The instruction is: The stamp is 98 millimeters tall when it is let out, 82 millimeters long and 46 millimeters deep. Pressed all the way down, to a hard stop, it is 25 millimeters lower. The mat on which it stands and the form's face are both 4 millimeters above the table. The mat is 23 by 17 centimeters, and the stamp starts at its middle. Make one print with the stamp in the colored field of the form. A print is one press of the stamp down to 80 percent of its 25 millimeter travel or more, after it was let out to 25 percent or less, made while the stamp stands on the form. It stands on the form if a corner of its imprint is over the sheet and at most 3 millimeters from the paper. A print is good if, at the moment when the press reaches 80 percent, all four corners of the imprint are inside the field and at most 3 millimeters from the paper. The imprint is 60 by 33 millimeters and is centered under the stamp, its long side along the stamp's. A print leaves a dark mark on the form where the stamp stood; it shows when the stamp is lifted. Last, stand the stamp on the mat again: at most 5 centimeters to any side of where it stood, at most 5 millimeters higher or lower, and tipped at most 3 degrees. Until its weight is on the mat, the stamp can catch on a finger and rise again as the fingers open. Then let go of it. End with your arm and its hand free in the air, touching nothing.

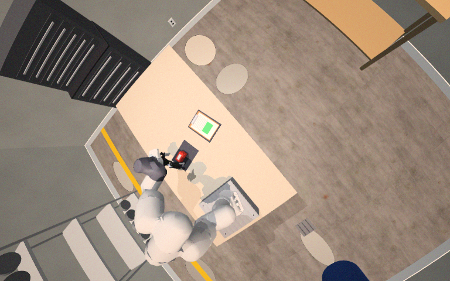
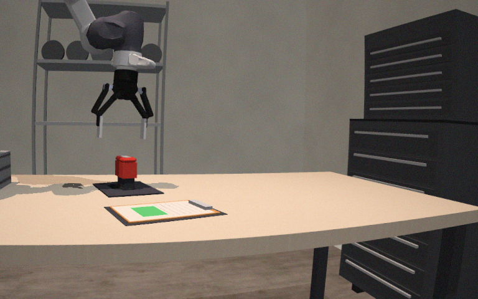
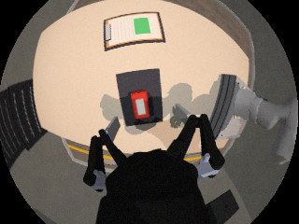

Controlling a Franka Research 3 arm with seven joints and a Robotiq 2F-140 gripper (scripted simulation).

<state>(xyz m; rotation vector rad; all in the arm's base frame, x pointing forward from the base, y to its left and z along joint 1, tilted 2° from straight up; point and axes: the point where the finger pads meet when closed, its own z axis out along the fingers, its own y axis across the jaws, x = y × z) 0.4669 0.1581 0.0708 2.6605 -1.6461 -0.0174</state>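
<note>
My hand is 1 cm short of the red stamp and 12 cm above it. The rest, counted from my hand: mat (1 cm ahead, 17 cm below).
</note>
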